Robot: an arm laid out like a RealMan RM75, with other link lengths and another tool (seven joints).
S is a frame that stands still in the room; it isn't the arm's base.
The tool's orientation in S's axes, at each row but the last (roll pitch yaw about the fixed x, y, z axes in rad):
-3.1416, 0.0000, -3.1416
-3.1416, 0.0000, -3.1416
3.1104, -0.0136, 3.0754
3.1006, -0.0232, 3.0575
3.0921, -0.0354, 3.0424
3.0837, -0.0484, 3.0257
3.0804, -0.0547, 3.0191
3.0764, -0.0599, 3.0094
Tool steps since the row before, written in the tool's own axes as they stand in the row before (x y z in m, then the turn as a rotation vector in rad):
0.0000, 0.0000, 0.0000, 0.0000, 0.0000, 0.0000
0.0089, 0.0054, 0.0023, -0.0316, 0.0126, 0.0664
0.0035, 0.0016, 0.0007, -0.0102, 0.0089, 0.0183
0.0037, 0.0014, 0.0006, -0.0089, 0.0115, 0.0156
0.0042, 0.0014, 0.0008, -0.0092, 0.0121, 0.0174
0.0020, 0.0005, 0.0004, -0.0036, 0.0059, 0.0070
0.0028, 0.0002, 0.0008, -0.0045, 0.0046, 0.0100
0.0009, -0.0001, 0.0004, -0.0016, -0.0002, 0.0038
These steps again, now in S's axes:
0.0000, 0.0000, 0.0000, 0.0000, 0.0000, 0.0000
-0.0089, 0.0054, -0.0023, 0.0316, 0.0126, -0.0664
-0.0034, 0.0018, -0.0006, 0.0106, 0.0088, -0.0182
-0.0036, 0.0017, -0.0005, 0.0095, 0.0114, -0.0153
-0.0041, 0.0018, -0.0006, 0.0098, 0.0120, -0.0171
-0.0019, 0.0008, -0.0003, 0.0040, 0.0059, -0.0068
-0.0028, 0.0006, -0.0006, 0.0046, 0.0047, -0.0099
-0.0009, 0.0000, -0.0004, 0.0014, -0.0001, -0.0039

